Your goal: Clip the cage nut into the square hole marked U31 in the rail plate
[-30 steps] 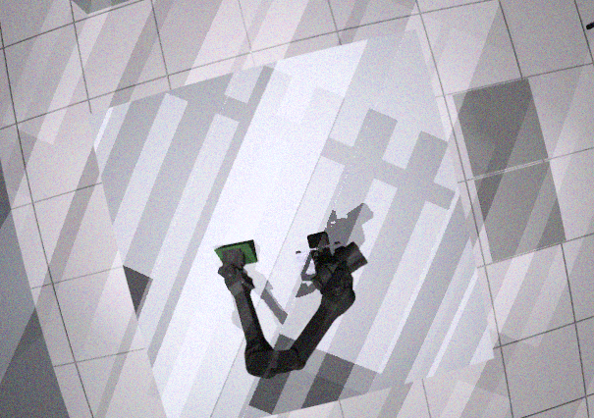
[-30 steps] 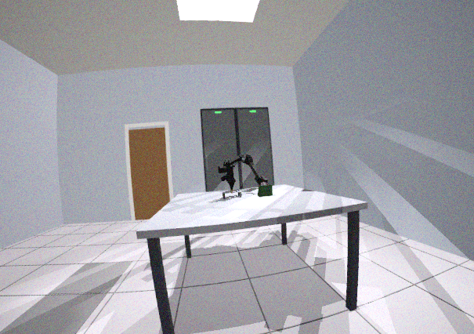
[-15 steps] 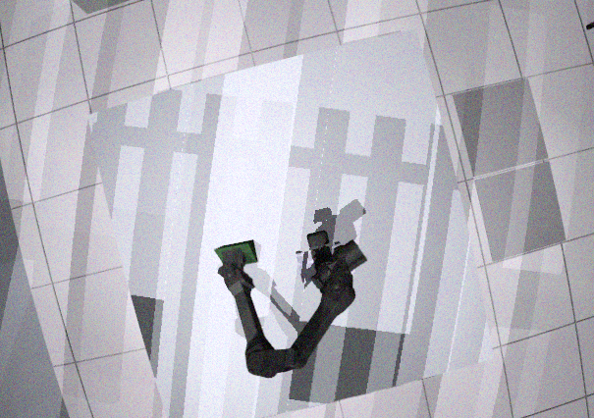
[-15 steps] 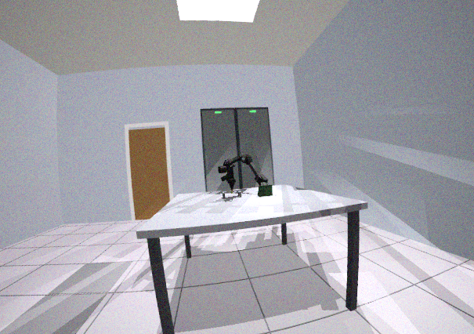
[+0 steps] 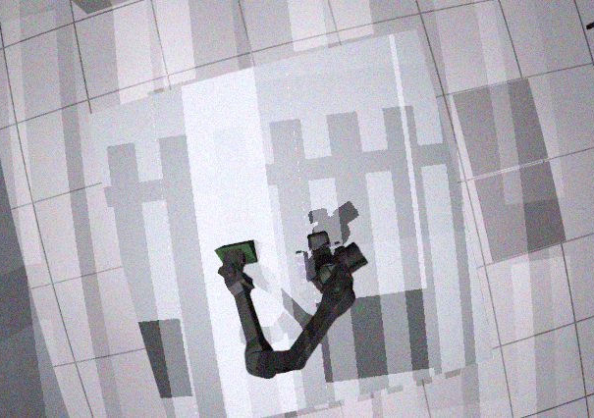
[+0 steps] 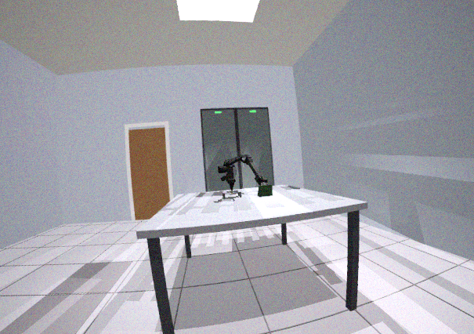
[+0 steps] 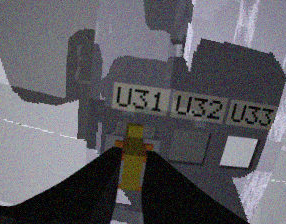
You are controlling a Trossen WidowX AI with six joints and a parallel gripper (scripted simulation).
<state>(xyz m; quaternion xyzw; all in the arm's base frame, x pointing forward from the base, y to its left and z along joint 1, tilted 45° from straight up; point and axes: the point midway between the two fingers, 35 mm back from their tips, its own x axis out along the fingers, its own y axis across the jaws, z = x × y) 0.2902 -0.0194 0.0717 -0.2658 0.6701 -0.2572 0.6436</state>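
Right now my gripper tip is 10 mm above the cage nut.
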